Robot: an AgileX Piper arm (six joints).
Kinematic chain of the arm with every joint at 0, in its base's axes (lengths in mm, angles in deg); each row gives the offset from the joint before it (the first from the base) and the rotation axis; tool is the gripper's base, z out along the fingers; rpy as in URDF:
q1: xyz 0 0 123 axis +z
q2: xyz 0 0 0 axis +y
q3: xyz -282.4 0 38.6 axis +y
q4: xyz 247.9 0 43.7 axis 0.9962 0 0.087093
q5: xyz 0 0 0 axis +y
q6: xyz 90.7 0 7.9 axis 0.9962 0 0.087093
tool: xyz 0 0 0 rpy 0 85.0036 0
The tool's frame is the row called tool.
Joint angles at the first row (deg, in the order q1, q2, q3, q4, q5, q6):
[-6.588, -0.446, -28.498, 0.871, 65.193, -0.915]
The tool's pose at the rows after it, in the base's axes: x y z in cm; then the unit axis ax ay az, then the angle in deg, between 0 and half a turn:
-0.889 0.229 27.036 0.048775 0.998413 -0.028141 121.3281
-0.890 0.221 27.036 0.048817 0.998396 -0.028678 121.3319
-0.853 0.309 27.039 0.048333 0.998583 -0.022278 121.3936
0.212 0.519 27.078 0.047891 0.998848 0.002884 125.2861
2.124 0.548 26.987 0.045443 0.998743 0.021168 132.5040
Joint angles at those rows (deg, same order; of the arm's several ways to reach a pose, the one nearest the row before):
[-6.587, -0.446, -28.498, 0.870, 65.193, -0.914]
[-6.585, -0.446, -28.498, 0.814, 65.194, -0.912]
[-6.585, -0.340, -28.497, 1.450, 65.193, -0.912]
[-6.591, 3.704, -28.498, 3.745, 65.194, -0.918]
[-6.585, 11.126, -28.561, 5.471, 65.175, -1.500]

